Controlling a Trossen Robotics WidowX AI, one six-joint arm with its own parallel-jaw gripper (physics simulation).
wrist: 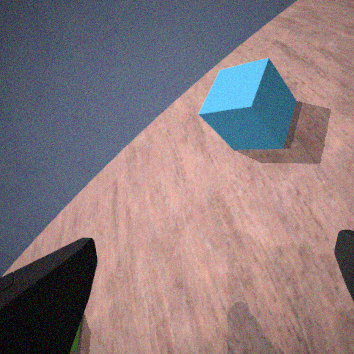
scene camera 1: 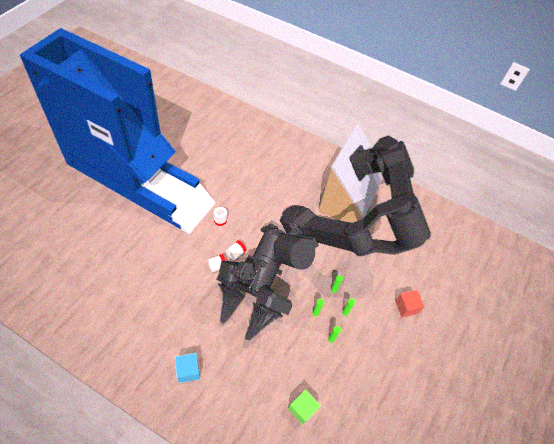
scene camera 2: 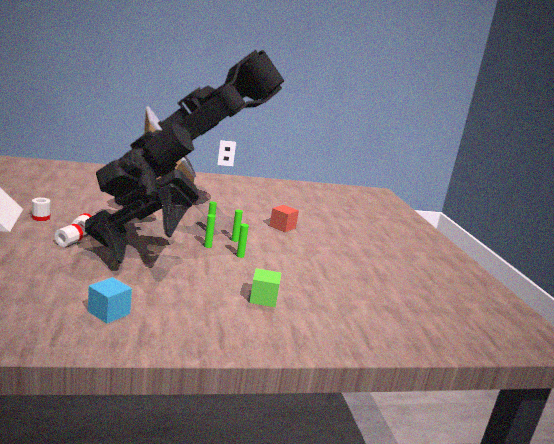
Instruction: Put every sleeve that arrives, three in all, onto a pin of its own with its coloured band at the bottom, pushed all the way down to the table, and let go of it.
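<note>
One white sleeve (scene camera 1: pixel 220 216) (scene camera 2: pixel 41 208) stands upright near the chute's end, its red band at the bottom. A second sleeve (scene camera 1: pixel 235 250) (scene camera 2: pixel 81 221) lies on its side, partly hidden in the scene camera 2 view. A third sleeve (scene camera 1: pixel 216 263) (scene camera 2: pixel 68 234) lies on its side against or close by it, beside the gripper's body. Several bare green pins (scene camera 1: pixel 337 284) (scene camera 2: pixel 210 231) stand upright on the table. My gripper (scene camera 1: pixel 235 331) (scene camera 2: pixel 144 252) is open and empty, low above the table, between the lying sleeves and the blue cube, left of the pins.
A blue cube (scene camera 1: pixel 187 367) (scene camera 2: pixel 109 300) (wrist: pixel 250 107), a green cube (scene camera 1: pixel 304 406) (scene camera 2: pixel 265 287) and a red cube (scene camera 1: pixel 410 303) (scene camera 2: pixel 284 218) lie on the table. A blue dispenser (scene camera 1: pixel 90 110) with a white chute plate (scene camera 1: pixel 187 202) stands at the left. A wedge block (scene camera 1: pixel 337 197) stands behind the arm.
</note>
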